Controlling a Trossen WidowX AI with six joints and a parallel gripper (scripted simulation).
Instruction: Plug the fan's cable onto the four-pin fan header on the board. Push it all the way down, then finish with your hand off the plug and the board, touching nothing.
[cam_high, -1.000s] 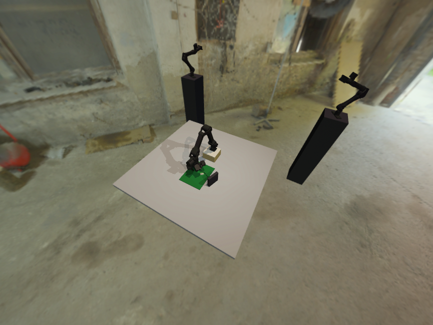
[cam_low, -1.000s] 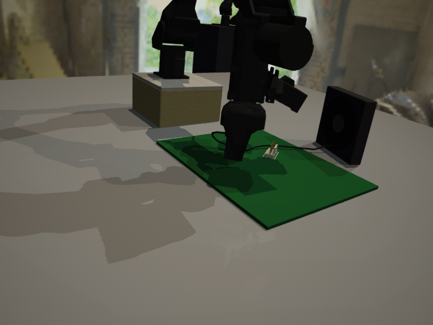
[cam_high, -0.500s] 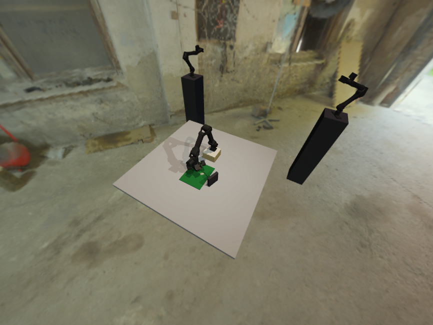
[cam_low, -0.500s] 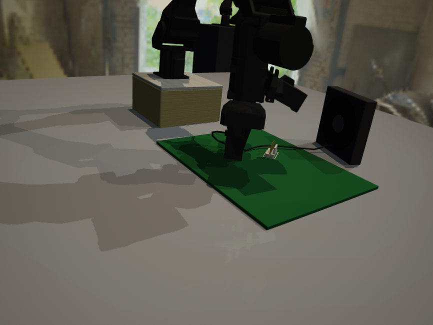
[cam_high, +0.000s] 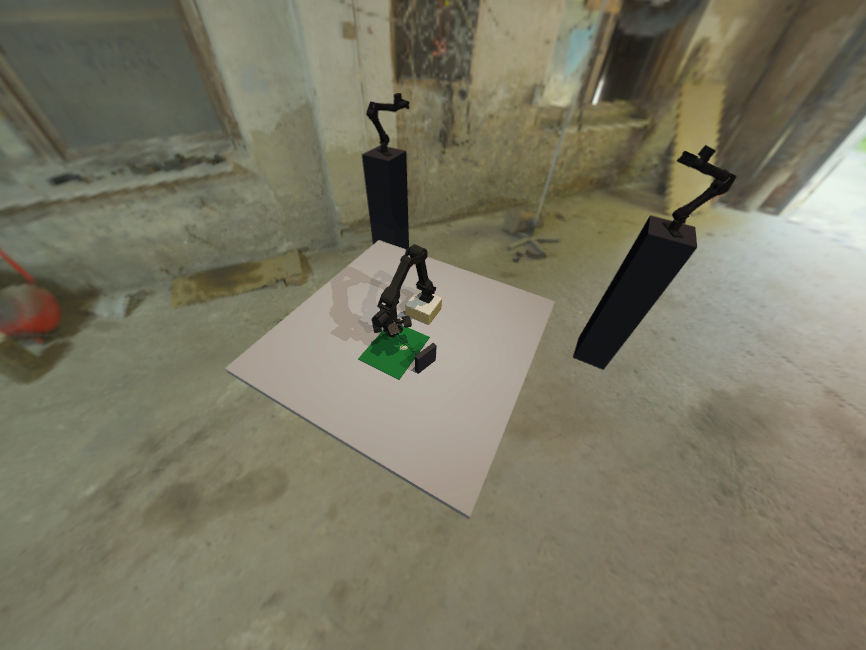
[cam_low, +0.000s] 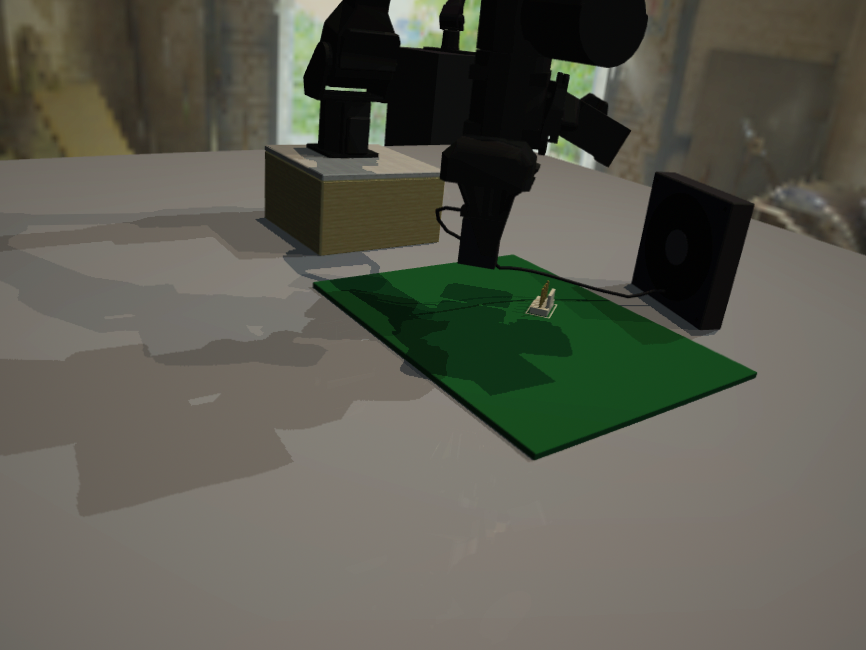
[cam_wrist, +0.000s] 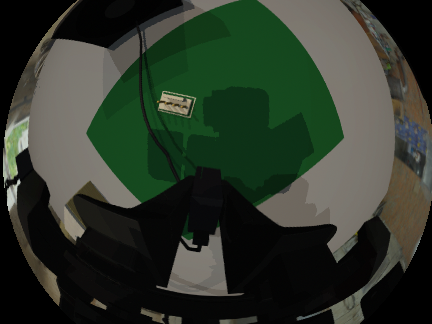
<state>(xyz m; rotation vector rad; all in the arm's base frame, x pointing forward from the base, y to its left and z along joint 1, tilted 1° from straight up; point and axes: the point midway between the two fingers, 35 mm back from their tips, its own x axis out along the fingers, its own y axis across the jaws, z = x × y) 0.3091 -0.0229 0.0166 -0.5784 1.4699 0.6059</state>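
My gripper tip is 1 cm past the black fan plug, 1 cm to the left of it and 1 cm below it. From my gripper tip the other things lie so: four-pin header: 1 cm ahead, 7 cm to the left, 6 cm below; green board: 3 cm ahead, 2 cm to the left, 8 cm below; black fan: 4 cm ahead, 20 cm to the left.
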